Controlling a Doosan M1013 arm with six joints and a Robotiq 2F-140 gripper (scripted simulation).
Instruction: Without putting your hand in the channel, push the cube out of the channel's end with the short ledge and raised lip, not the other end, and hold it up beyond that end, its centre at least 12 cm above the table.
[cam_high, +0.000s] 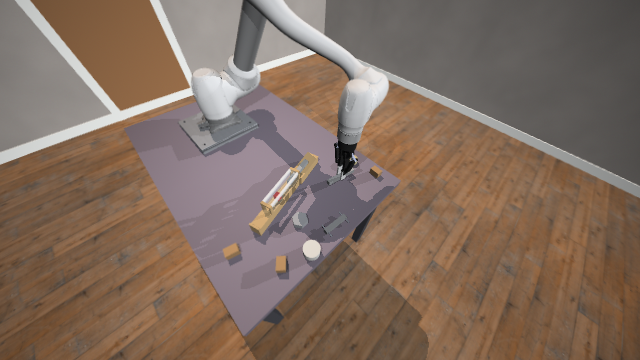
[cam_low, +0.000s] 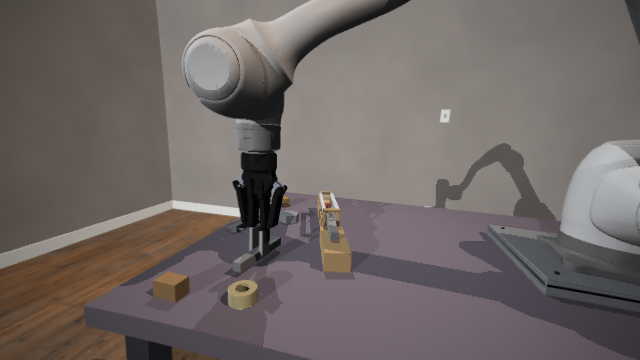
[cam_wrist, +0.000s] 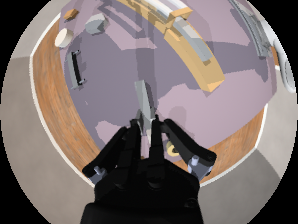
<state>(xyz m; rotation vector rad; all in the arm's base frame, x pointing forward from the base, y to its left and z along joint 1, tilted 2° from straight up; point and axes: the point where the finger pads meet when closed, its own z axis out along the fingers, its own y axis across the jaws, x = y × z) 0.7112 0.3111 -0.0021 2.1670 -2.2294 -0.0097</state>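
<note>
My gripper is now 28 cm to the left of the channel and 6 cm past it. From my hand the other things lie so: grey hexagonal piece 28 cm to the right, 8 cm ahead, 4 cm below; grey handle piece 17 cm to the right, 17 cm ahead, 4 cm below; yellow ring 13 cm to the left, 5 cm behind, 4 cm below.
</note>
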